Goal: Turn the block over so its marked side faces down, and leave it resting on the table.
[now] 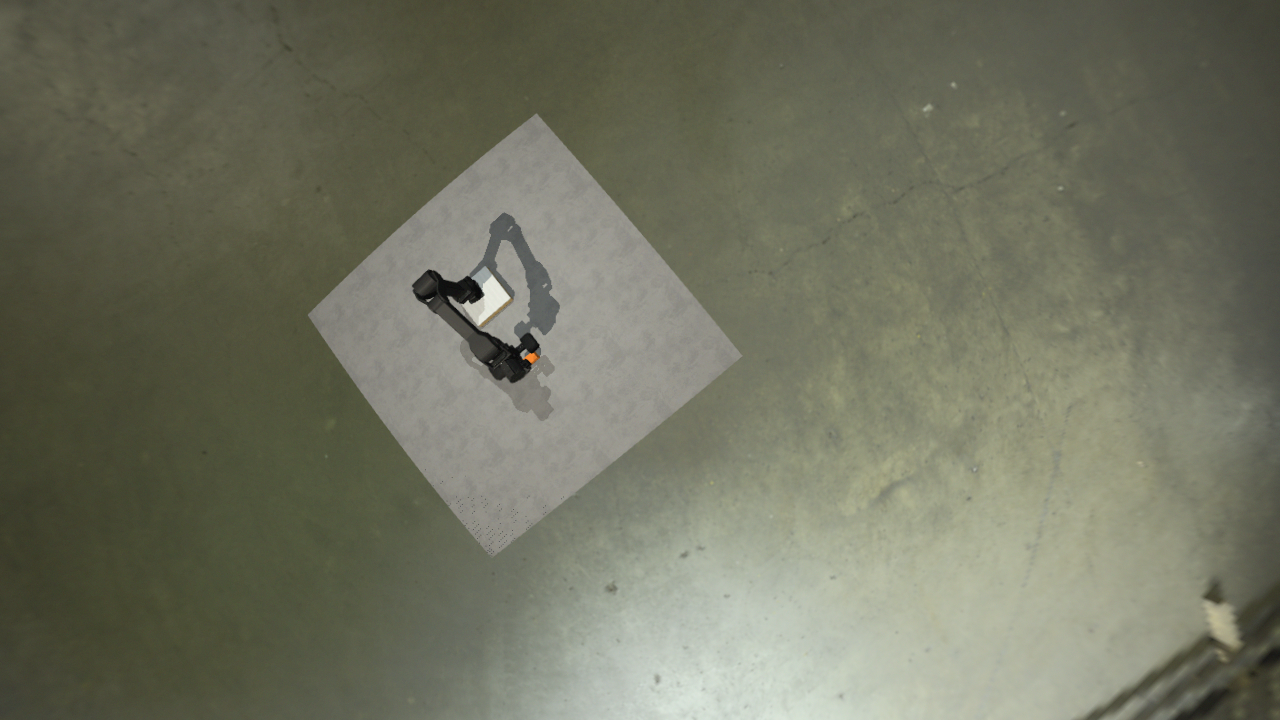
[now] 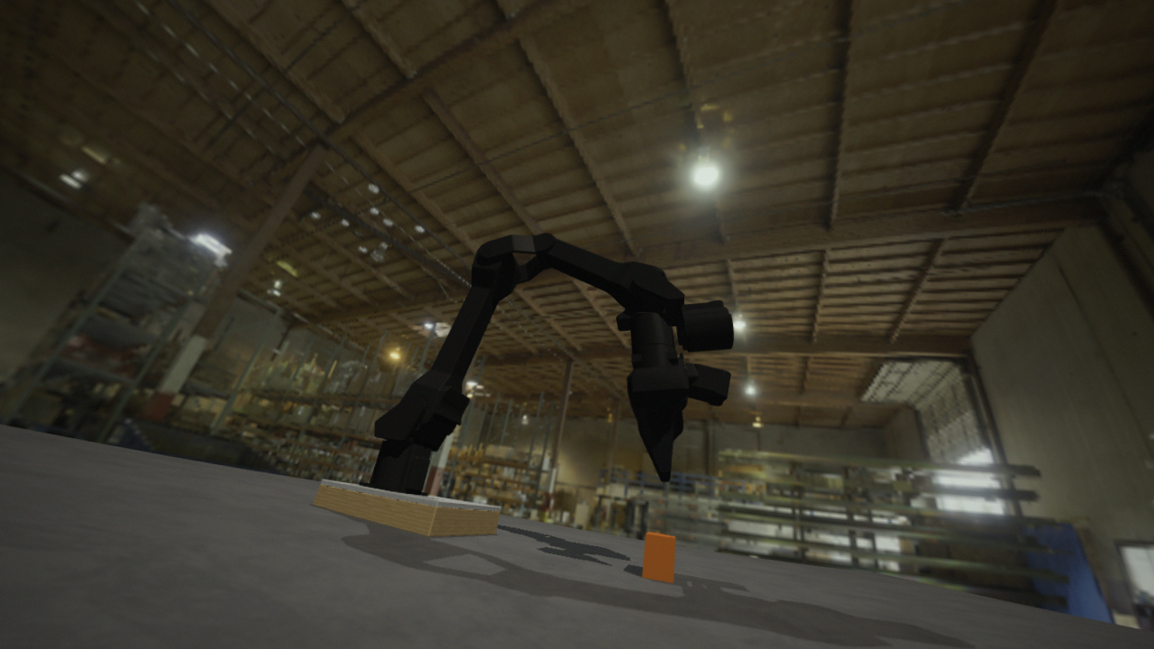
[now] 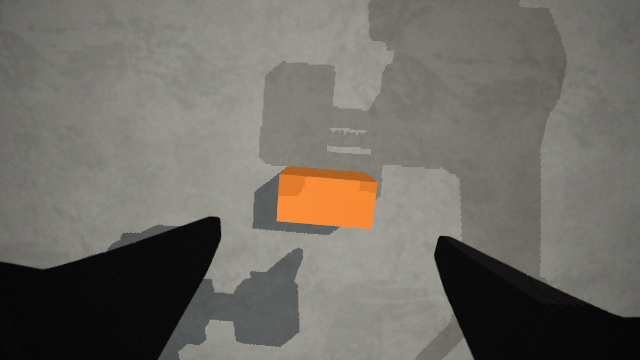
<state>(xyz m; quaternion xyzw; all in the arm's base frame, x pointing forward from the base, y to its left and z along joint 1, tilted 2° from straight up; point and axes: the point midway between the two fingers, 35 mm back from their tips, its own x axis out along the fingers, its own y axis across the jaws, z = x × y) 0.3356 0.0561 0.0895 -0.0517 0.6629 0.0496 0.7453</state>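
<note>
Right now my gripper tip is 8 cm above the orange block and 1 cm past it.
</note>
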